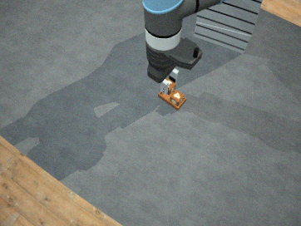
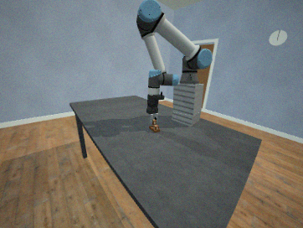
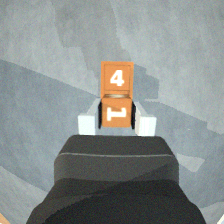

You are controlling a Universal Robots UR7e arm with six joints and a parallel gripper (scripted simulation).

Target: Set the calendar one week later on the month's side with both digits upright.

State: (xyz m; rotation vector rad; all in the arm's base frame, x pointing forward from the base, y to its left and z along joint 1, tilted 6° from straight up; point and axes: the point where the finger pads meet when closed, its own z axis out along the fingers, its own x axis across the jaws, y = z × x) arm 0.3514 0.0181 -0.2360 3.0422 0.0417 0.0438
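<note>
Right now my hand is 60 mm above the tray and 20 mm to the right of it. The rest, counted from my hand: cube (10 mm below).
</note>
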